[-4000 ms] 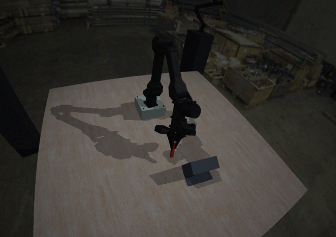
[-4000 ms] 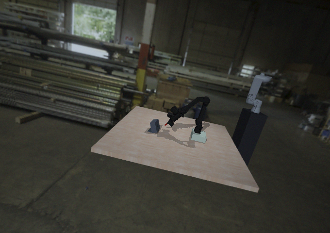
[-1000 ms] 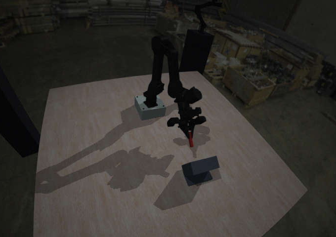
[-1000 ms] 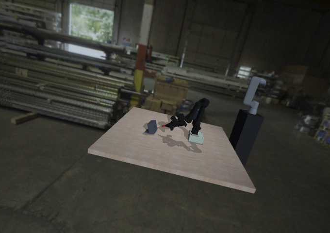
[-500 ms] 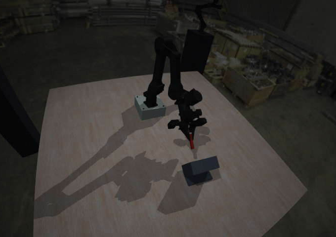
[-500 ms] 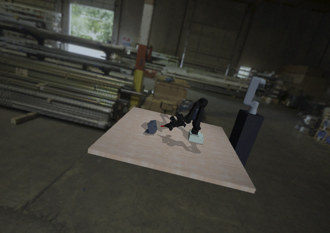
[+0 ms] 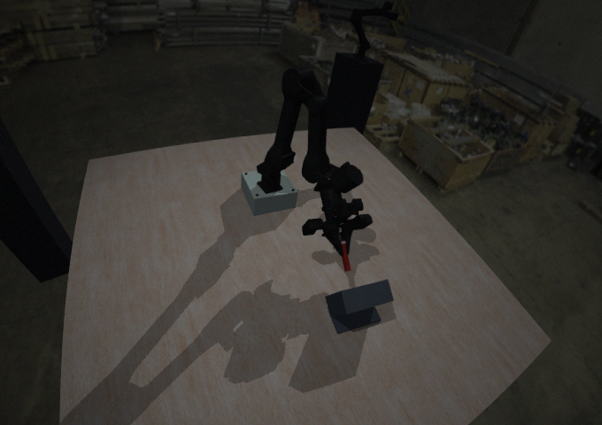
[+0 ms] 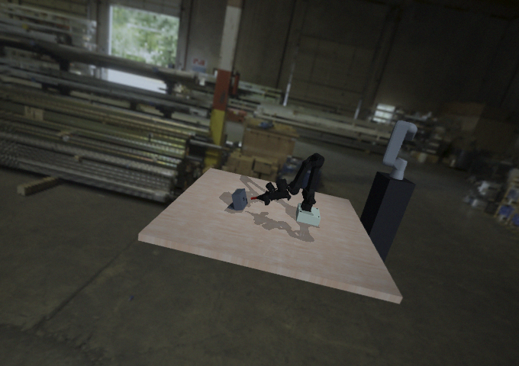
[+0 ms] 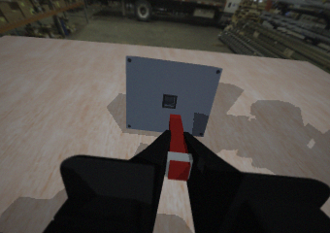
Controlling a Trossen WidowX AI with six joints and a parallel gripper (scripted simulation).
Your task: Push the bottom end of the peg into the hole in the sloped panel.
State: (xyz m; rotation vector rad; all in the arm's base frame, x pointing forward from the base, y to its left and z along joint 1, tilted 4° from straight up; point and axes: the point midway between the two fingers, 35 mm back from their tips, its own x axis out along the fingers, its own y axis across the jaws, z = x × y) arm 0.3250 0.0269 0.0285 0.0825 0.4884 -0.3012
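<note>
Now: gripper tip 110 mm short of the sloped panel, 40 mm above it and 30 mm to the left of it. From my gripper tip the other things lie so: red square peg (20 mm behind, 10 mm to the left, 10 mm above).
</note>
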